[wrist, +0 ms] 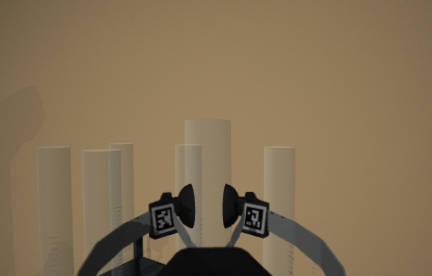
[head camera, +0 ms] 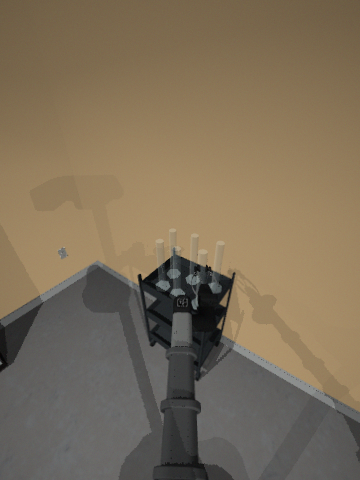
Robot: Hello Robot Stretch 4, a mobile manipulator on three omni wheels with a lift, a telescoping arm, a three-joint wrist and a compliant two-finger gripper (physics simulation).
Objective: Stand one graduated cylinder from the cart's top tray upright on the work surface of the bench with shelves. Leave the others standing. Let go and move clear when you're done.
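Places are measured from the robot's base along level axes (x ahead, y left, z up), in millimetres.
Where they show: hand, its tool point: (wrist: 208,204) (head camera: 202,267).
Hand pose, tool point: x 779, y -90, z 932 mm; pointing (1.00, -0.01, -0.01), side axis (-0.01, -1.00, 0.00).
Note:
After its pixels a point has its place.
One clear graduated cylinder (head camera: 202,257) {z 986, x 787, y -87 mm} (wrist: 215,150) {z 976, x 787, y -96 mm} is upright between the pads of my gripper (head camera: 202,270) {z 932, x 779, y -90 mm} (wrist: 209,206) {z 932, x 779, y -90 mm}, which is shut on it. In the wrist view its top stands higher than the others. Its foot is mostly hidden by the wrist in the head view, but it seems raised a little over the cart's top tray (head camera: 150,280) {z 653, x 971, y 205 mm} (wrist: 142,265) {z 683, x 1177, y 56 mm}. Several other cylinders stand upright on the tray, among them a left one (head camera: 160,260) {z 857, x 919, y 125 mm} (wrist: 54,200) {z 899, x 922, y 116 mm} and a right one (head camera: 219,260) {z 872, x 909, y -194 mm} (wrist: 280,200) {z 901, x 909, y -188 mm}. The bench with shelves does not show in either view.
The dark cart (head camera: 145,310) {z 436, x 908, y 249 mm} stands in front of the tan wall (head camera: 200,125) {z 1493, x 1135, y -73 mm}, its lower shelves partly behind my arm (head camera: 180,380) {z 1043, x 274, y 1 mm}. A pale baseboard (head camera: 280,363) {z 111, x 727, y -679 mm} runs along the wall. A dark object's edge (head camera: 2,361) {z 39, x 698, y 1336 mm} shows at the far left.

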